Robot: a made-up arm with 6 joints.
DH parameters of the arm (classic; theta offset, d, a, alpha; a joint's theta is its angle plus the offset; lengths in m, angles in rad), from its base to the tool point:
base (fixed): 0 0.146 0 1.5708
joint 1: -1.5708 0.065 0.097 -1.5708
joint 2: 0 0.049 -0.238 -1.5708
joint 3: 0 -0.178 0.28 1.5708
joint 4: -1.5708 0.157 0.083 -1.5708
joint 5: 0 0.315 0.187 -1.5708
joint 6: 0 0.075 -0.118 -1.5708
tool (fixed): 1.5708 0.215 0 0
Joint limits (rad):
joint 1: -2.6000..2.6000
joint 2: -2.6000..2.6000
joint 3: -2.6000..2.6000
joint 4: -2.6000..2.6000
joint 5: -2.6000..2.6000
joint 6: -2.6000..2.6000
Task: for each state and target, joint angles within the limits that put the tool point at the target. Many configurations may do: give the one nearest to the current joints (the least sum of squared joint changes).
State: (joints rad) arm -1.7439 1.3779 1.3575 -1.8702 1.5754 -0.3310
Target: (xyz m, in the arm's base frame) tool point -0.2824 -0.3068 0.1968
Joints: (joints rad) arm -1.2473 1.2730 1.2562 -1.9980 1.2335 -0.3454
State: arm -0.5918 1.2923 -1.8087 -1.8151 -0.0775 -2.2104
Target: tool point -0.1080 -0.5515 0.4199
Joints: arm -0.8499 0.8581 -1.5770 -2.1549 -0.4106 -2.1179
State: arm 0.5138 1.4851 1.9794 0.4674 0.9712 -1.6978
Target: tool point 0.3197 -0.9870 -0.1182
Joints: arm 1.0811 1.5354 2.6000 0.3498 0.9340 -1.9541
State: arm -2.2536 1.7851 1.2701 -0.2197 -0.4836 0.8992
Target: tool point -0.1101 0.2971 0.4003
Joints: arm -2.0918 2.0638 0.5297 -0.1441 -0.4340 0.8855
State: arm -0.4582 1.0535 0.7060 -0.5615 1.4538 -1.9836
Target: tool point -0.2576 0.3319 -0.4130
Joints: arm -0.0797 1.6165 0.0328 -0.3694 1.1574 -2.5768
